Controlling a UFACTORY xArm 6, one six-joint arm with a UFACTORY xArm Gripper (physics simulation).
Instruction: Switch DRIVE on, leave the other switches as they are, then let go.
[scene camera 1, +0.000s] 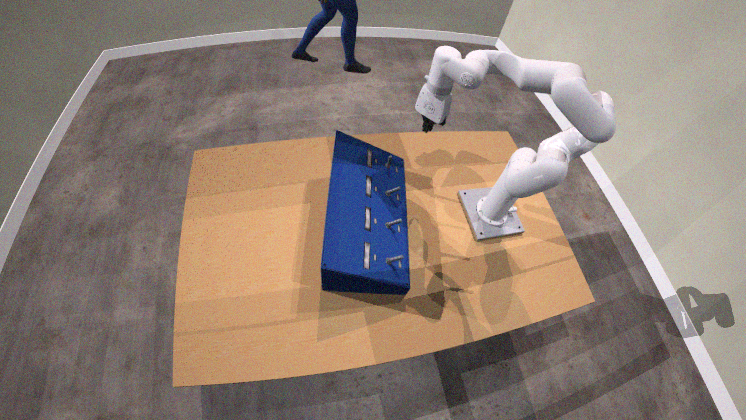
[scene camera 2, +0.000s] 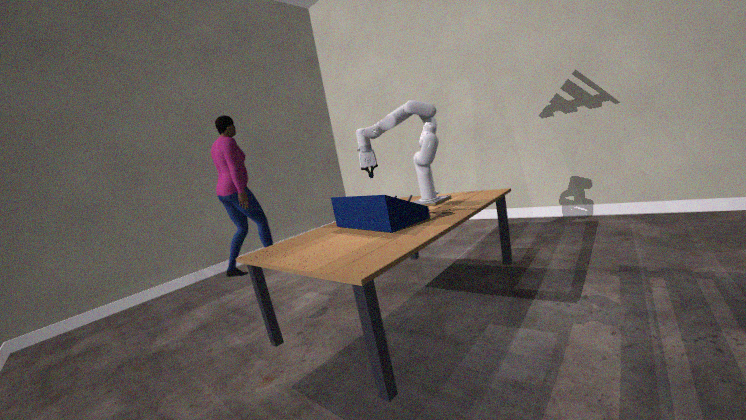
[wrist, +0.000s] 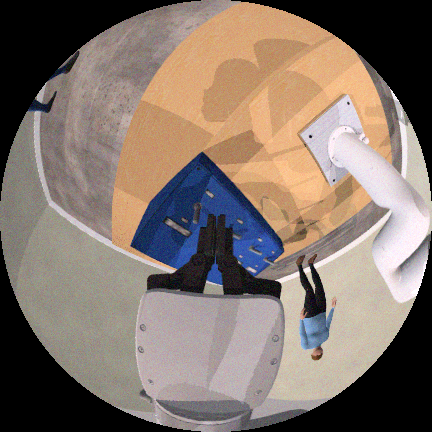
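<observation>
You'd see the gripper (scene camera 1: 426, 130) here, and it's in the wrist view as well (wrist: 216, 222). There's also a blue sloped switch panel (scene camera 2: 383, 213), and the wrist view shows the panel too (wrist: 166, 232).
</observation>
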